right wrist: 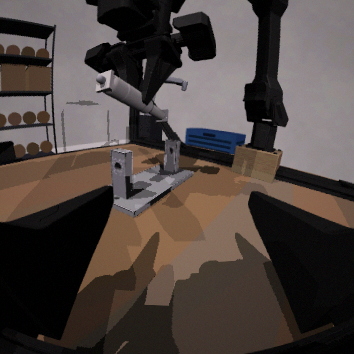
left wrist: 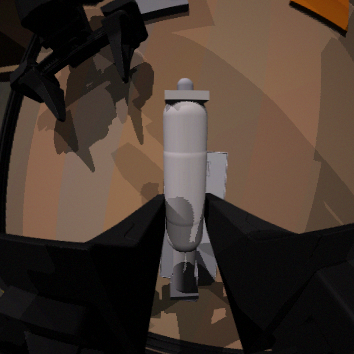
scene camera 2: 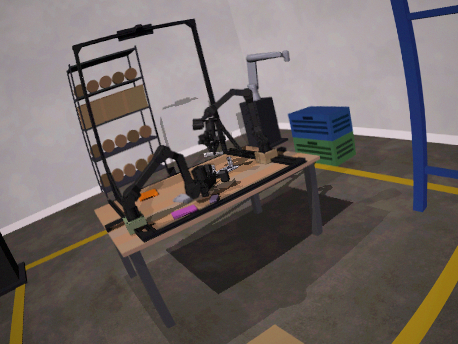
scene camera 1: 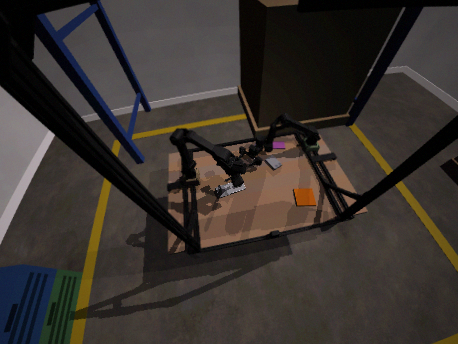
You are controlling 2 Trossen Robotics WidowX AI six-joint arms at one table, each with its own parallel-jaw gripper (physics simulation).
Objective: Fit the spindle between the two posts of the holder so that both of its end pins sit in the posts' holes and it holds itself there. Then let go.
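Where they show: left gripper, fingertip midpoint: [right wrist: 136,103] [left wrist: 183,200] [scene camera 2: 212,154] [scene camera 1: 236,175]; right gripper, fingertip midpoint: [right wrist: 182,195] [left wrist: 90,100] [scene camera 2: 216,171]; left arm's base at its link origin: [right wrist: 260,148] [scene camera 2: 265,150] [scene camera 1: 190,174]; right arm's base at its link origin: [scene camera 2: 133,217] [scene camera 1: 311,142].
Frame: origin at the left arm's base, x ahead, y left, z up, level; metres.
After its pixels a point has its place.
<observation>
The pale grey spindle [left wrist: 185,150] @(x 0.322, y -0.094, z 0.089 m) [right wrist: 131,95] @(x 0.315, y -0.084, z 0.073 m) has a square flange and round pin at its end. My left gripper [left wrist: 183,200] @(x 0.296, y -0.100, z 0.065 m) [right wrist: 136,103] @(x 0.296, y -0.100, z 0.065 m) [scene camera 1: 237,181] @(x 0.296, y -0.100, z 0.065 m) is shut on its body and holds it above the holder, with a clear gap in the right wrist view. The grey holder [left wrist: 217,175] @(x 0.317, y -0.131, z -0.055 m) [right wrist: 160,189] @(x 0.265, y -0.077, z -0.055 m) [scene camera 1: 230,190] @(x 0.249, y -0.132, z -0.055 m) stands on the table, two upright posts with holes on a flat base. In the left wrist view the spindle runs roughly along the holder and hides much of it, including post holes. My right gripper [right wrist: 182,195] @(x 0.359, y 0.029, z 0.008 m) [left wrist: 90,100] @(x 0.359, y 0.029, z 0.008 m) is open and empty, to one side of the holder.
An orange plate [scene camera 1: 304,197] @(x 0.705, y -0.261, z -0.054 m) [scene camera 2: 148,194] @(x 0.706, y -0.245, z -0.054 m) [left wrist: 327,12] @(x 0.667, y -0.264, z -0.054 m), a grey block [scene camera 1: 273,163] @(x 0.580, y 0.027, z -0.049 m) [left wrist: 162,6] @(x 0.562, y 0.019, z -0.048 m) and a magenta block [scene camera 1: 279,145] @(x 0.673, y 0.190, z -0.054 m) [scene camera 2: 185,211] @(x 0.653, y 0.212, z -0.054 m) lie on the table. A wooden block [right wrist: 257,162] @(x 0.050, y 0.009, z -0.027 m) sits under the left arm's base. Black frame rails run along the table edges.
</observation>
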